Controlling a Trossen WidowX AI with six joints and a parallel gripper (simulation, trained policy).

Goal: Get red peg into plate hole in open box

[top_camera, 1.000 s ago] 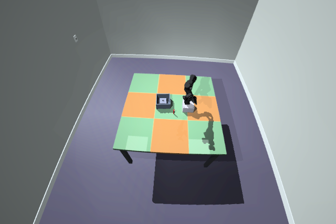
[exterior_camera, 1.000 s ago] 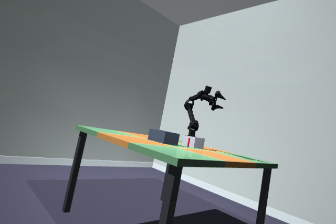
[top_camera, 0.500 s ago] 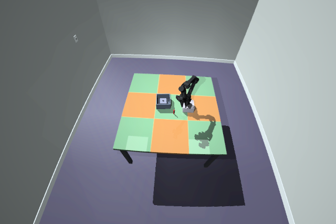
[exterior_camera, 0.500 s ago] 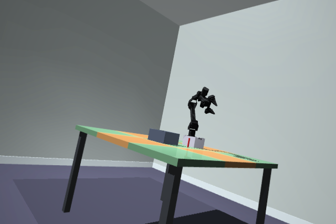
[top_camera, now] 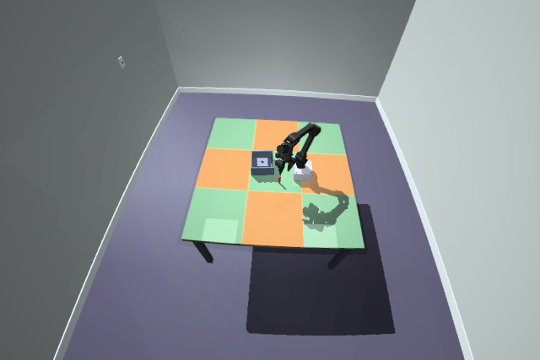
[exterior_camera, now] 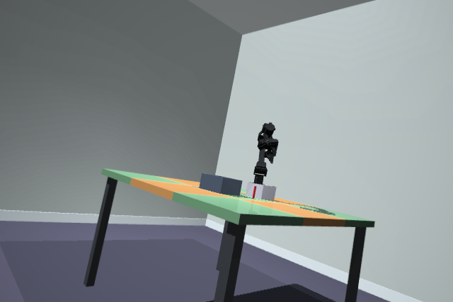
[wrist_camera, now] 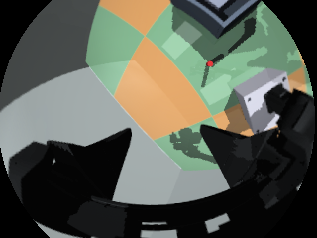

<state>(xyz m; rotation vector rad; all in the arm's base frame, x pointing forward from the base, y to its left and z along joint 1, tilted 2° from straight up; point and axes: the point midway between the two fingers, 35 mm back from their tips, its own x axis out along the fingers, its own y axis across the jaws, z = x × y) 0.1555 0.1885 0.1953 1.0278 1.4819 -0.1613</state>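
The red peg is 220 mm below my gripper tip, 90 mm to the right of it and 20 mm ahead of it. Round my gripper tip: grey plate (260 mm to the right, 220 mm below, 150 mm ahead); then dark box (260 mm to the right, 240 mm below, 150 mm ahead).
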